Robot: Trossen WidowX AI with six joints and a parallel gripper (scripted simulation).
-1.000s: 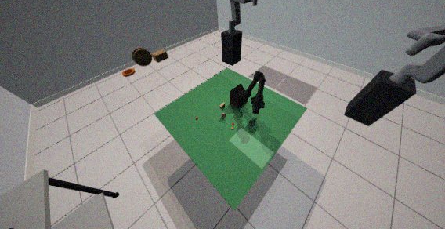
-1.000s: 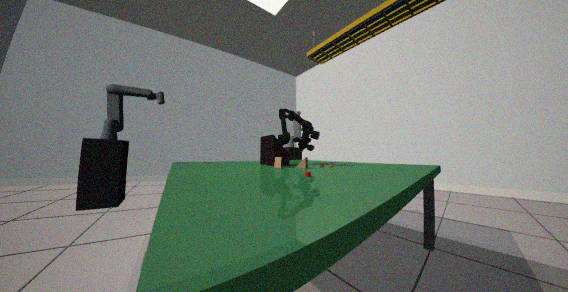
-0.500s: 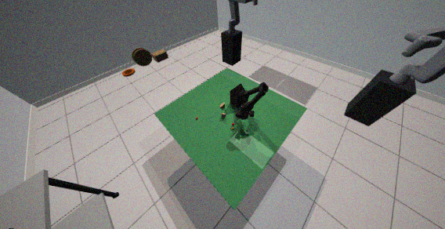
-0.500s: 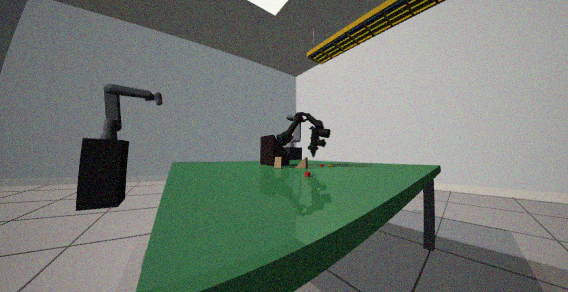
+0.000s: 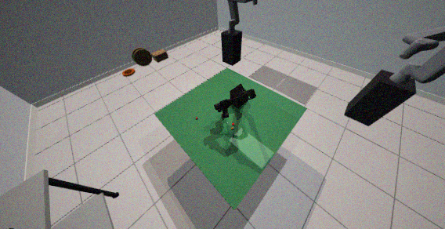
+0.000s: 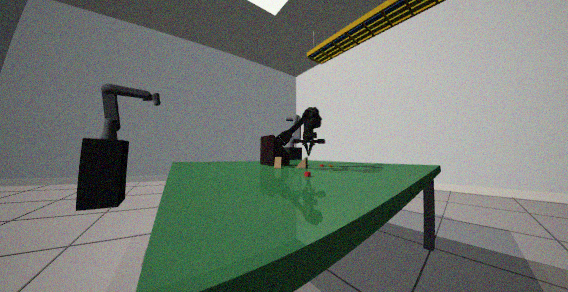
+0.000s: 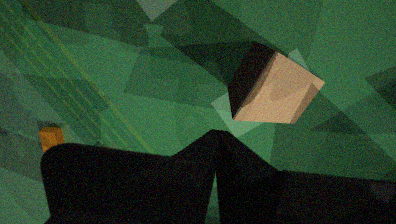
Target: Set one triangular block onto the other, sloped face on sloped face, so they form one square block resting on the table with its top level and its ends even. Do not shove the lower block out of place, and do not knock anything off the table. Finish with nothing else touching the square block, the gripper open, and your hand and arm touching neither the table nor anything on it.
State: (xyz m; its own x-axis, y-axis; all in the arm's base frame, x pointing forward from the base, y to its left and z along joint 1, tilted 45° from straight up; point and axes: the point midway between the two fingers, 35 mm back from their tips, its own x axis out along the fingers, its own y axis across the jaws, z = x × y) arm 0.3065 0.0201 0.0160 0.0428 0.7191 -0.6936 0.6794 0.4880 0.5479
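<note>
The tan triangular block is 5 cm below my gripper tip and 3 cm to the right of it. Also, from my gripper tip: red cube (25 cm to the right, 22 cm ahead, 6 cm below).
</note>
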